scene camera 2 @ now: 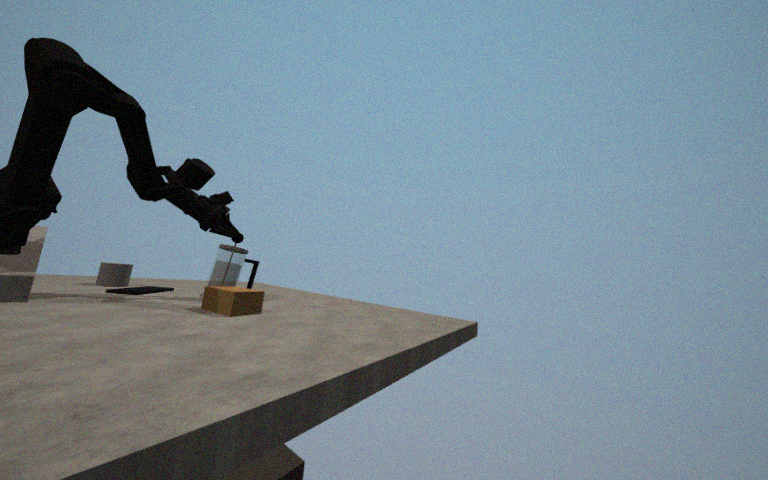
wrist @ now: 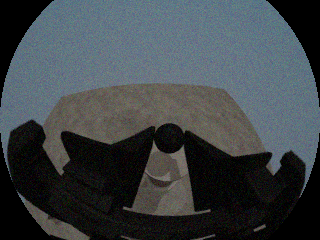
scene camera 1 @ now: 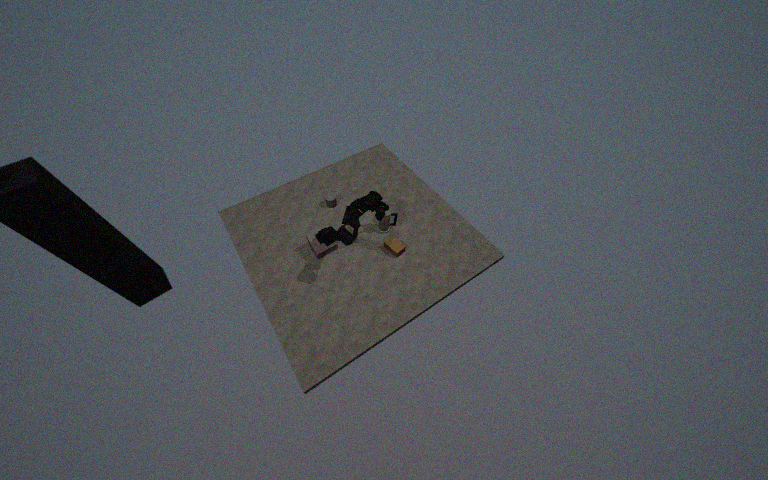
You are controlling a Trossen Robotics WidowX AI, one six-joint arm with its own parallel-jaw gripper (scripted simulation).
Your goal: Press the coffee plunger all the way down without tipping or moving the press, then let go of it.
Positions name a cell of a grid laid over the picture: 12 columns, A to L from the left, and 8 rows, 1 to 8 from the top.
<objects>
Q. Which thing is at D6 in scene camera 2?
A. An orange block.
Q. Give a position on a glass coffee press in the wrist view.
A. G6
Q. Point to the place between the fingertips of my gripper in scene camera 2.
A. D4
</objects>
